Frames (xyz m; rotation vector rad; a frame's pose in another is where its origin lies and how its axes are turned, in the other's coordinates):
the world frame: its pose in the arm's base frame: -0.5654 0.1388 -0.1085 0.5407 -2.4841 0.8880
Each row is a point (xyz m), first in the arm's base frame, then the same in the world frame.
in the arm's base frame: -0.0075 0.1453 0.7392
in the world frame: -0.0154 -0.6880 -0.7459
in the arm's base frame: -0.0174 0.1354 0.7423
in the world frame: -0.0035 -0.6917 -0.7388
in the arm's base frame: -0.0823 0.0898 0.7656
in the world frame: 0.0718 -0.7037 -0.7068
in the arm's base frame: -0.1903 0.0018 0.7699
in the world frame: 0.1815 -0.7154 -0.6216
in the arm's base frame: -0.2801 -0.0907 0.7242
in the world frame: 0.2508 -0.7147 -0.5037
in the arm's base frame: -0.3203 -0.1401 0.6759
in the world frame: 0.2689 -0.7065 -0.4263
